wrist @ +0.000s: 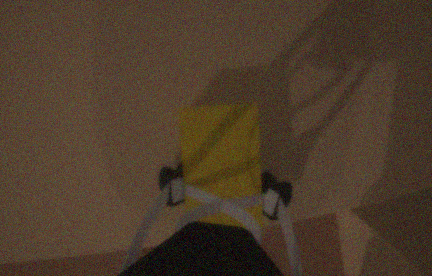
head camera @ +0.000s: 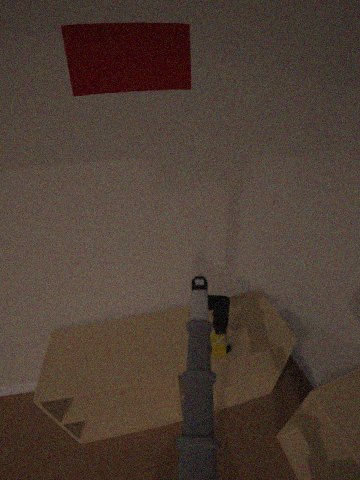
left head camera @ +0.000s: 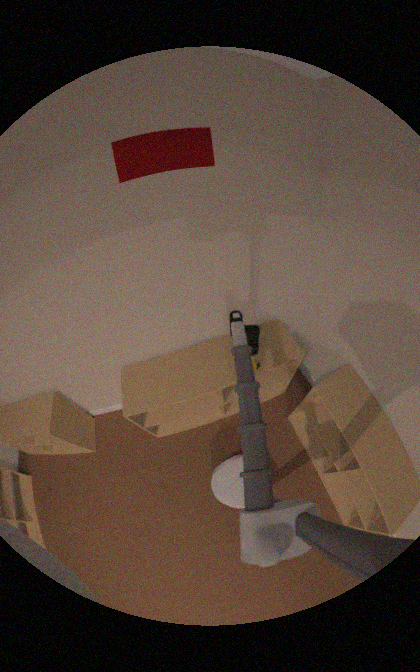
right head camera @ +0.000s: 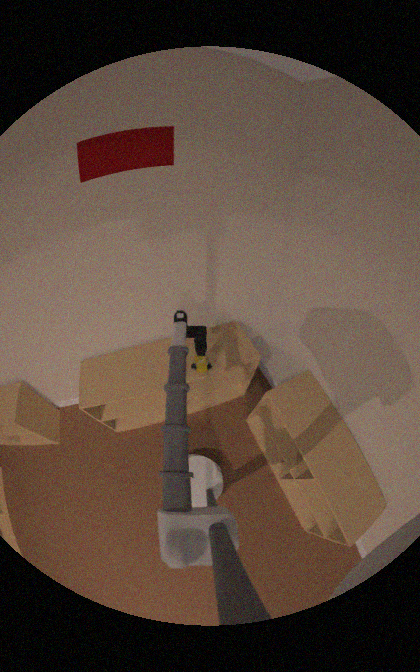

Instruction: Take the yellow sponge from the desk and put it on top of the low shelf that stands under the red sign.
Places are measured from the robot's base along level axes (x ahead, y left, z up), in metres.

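Pixels of known places: gripper, fingertip midpoint: [wrist: 226, 181] [head camera: 218, 351].
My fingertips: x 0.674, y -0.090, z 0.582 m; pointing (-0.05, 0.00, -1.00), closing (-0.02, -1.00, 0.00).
For each thing: its top centre in the pictures, then the offset to it from my fingertips. Level surfaces: height alone.
- yellow sponge at its top centre: [wrist: 221, 171] [head camera: 217, 341] 0.050 m up, 0.022 m ahead, 0.005 m left
- wooden low shelf's top at its surface level: 0.000 m up
- red sign at its top centre: [head camera: 127, 22] 1.242 m up, 0.263 m ahead, 0.308 m left
The yellow sponge [head camera: 219, 342] [left head camera: 255, 362] [right head camera: 201, 363] [wrist: 222, 145] is held between the fingertips of my gripper [head camera: 219, 349] [right head camera: 201, 366] [wrist: 226, 181], which is shut on its two sides. The sponge is over the right part of the wooden low shelf's top [head camera: 115, 350] [left head camera: 175, 367] [right head camera: 125, 372] [wrist: 55, 175]. Its shadow falls on the top, offset from it in the wrist view, so it seems to be above the surface; the height is hard to tell. The red sign [head camera: 131, 59] [left head camera: 164, 154] [right head camera: 126, 153] is on the wall above the shelf. The desk cannot be made out.
Another wooden shelf unit [head camera: 340, 415] [left head camera: 385, 450] [right head camera: 345, 460] stands to the right, separated by a gap. A smaller unit [left head camera: 72, 425] [right head camera: 37, 417] stands to the left. The wall runs behind the low shelf. A white round thing [left head camera: 227, 482] [right head camera: 202, 475] is below the arm.
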